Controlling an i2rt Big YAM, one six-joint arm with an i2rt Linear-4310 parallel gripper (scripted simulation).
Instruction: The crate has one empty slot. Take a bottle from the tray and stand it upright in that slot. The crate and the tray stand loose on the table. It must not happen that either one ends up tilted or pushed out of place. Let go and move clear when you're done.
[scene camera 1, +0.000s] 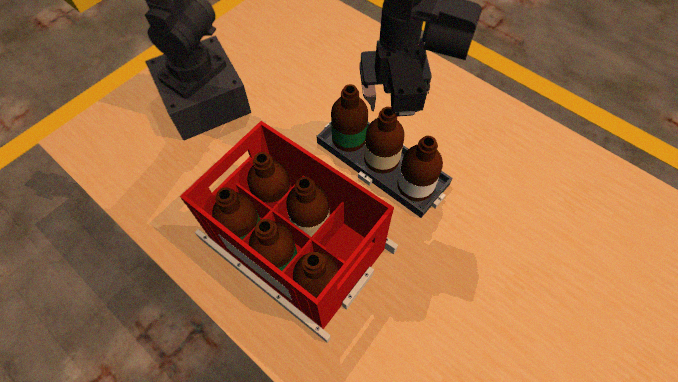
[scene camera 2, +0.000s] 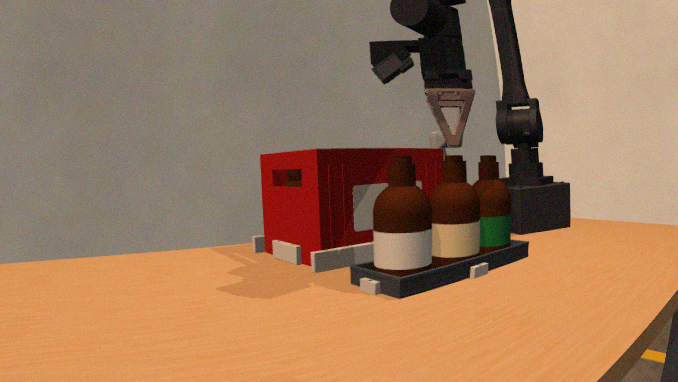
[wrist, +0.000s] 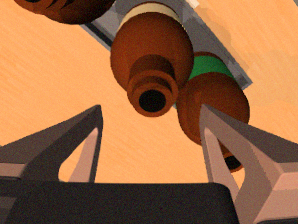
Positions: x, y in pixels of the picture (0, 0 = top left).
Scene:
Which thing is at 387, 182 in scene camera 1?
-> A dark tray.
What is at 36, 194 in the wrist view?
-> My gripper.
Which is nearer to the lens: the red crate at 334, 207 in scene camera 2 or the dark tray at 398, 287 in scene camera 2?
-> The dark tray.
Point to my gripper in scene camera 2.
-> At 453, 146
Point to my gripper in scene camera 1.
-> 389, 107

